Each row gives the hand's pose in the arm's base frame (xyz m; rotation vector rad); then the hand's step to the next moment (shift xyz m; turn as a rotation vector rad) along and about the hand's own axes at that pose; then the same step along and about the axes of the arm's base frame.
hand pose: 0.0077 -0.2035 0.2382 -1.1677 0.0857 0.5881
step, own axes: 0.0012 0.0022 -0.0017 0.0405 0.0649 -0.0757
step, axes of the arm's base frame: 0.0004 -0.0005 -0.0030 0.0211 -0.0341 -0.0999
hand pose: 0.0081 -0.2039 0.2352 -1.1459 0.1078 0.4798
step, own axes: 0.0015 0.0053 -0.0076 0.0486 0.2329 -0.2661
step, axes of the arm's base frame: 0.0003 -0.0046 -0.0082 -0.0118 -0.1475 -0.3249
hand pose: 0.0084 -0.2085 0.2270 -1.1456 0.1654 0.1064
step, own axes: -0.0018 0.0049 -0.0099 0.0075 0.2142 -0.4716
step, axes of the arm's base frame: -0.0033 -0.0070 -0.0080 -0.0647 -0.3426 -0.3831
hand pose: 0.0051 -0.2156 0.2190 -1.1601 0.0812 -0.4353
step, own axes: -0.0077 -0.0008 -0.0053 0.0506 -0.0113 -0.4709
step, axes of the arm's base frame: -0.0088 -0.0020 -0.0027 -0.0906 -0.4316 -0.1731
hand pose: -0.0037 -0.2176 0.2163 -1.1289 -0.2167 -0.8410
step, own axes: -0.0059 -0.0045 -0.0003 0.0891 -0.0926 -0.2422
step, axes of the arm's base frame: -0.0072 0.0018 -0.0002 -0.0632 -0.2667 0.0071
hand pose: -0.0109 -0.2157 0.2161 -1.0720 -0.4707 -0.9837
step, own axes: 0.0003 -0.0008 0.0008 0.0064 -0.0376 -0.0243
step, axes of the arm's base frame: -0.0004 0.0005 0.0010 -0.0317 -0.0294 0.0133
